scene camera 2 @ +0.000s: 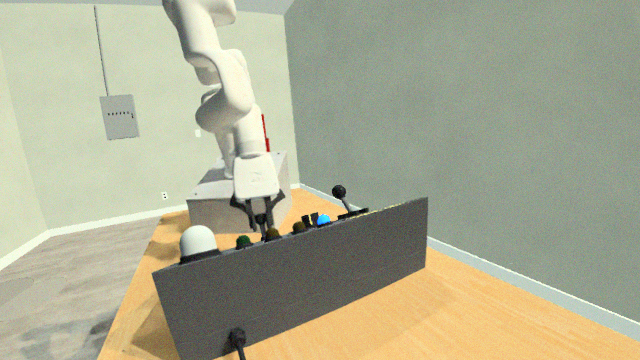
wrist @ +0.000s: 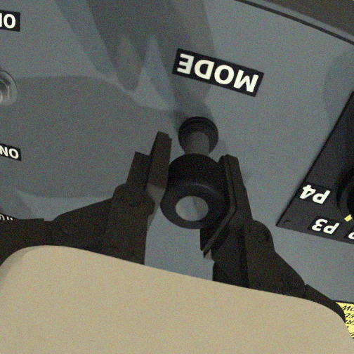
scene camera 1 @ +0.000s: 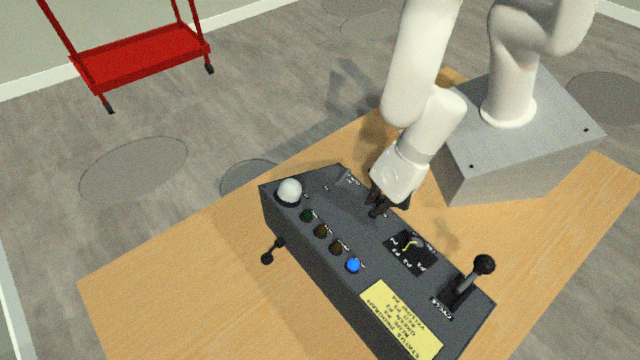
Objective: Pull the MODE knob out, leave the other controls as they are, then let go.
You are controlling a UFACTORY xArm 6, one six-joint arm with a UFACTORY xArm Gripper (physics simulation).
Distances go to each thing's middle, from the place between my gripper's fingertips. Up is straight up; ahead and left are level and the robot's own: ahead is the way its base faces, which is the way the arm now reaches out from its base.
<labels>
Right now my hand is 1 cm past the mode knob (wrist: 193, 198), 1 cm to the right of it and 1 cm below it. The rest, counted from my hand: dark grey control box (scene camera 2: 243, 295) 10 cm ahead, 4 cm to the left, 1 cm below.
</labels>
